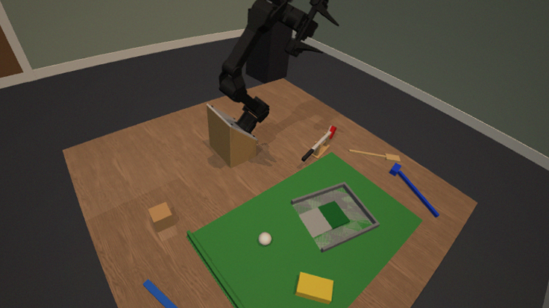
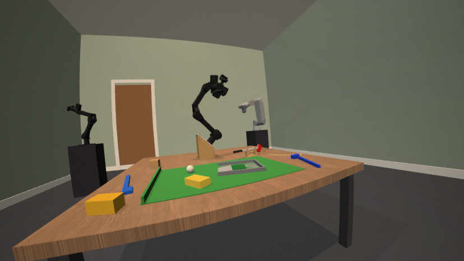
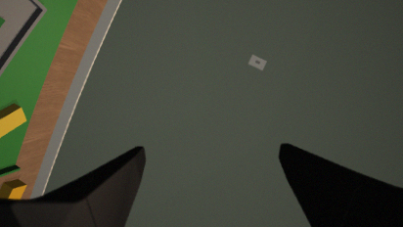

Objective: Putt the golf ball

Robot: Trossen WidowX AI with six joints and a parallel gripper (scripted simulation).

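Right now my gripper tip is 40 mm past the red putter, 190 mm to the right of it and 510 mm above it. Also, from my gripper tip: white golf ball: 100 mm ahead, 320 mm to the right, 540 mm below; then green mat: 200 mm ahead, 160 mm to the right, 560 mm below; then wooden stand: 30 mm behind, 200 mm to the left, 530 mm below.
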